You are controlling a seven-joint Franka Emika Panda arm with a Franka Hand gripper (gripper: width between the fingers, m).
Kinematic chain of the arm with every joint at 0, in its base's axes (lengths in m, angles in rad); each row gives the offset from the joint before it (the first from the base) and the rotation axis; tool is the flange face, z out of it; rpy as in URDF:
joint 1: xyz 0 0 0.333 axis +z
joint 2: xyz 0 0 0 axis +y
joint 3: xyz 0 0 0.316 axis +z
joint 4: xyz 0.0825 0 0 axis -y
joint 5: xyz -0.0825 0 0.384 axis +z
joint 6: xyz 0 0 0 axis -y
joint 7: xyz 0.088 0 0 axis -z
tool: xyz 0 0 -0.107 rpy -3.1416 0 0
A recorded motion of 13 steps. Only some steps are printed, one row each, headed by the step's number.
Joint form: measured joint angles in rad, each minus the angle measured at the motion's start. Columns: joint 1, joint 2, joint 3, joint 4, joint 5, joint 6, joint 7.
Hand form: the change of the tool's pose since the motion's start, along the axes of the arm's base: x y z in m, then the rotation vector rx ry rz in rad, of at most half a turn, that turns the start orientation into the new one. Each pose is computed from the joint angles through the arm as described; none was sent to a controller.
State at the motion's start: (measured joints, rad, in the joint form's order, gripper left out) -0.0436 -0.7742 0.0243 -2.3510 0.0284 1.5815 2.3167
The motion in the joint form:
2: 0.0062 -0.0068 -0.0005 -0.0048 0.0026 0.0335 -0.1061
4: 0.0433 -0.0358 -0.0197 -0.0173 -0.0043 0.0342 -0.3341
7: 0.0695 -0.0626 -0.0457 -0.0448 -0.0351 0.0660 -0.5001
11: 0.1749 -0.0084 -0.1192 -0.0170 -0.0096 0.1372 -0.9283
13: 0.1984 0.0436 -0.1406 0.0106 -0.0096 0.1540 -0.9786
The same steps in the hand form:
2: 0.0016 0.0019 0.0029 -0.0004 -0.0368 0.1114
4: -0.0062 0.0050 0.0060 -0.0018 -0.0578 0.3627
7: -0.0104 -0.0006 0.0039 -0.0261 -0.0872 0.5367
11: 0.0121 0.0055 0.0065 0.0089 -0.1631 1.0096
13: 0.0284 0.0053 0.0038 0.0193 -0.1615 1.0632

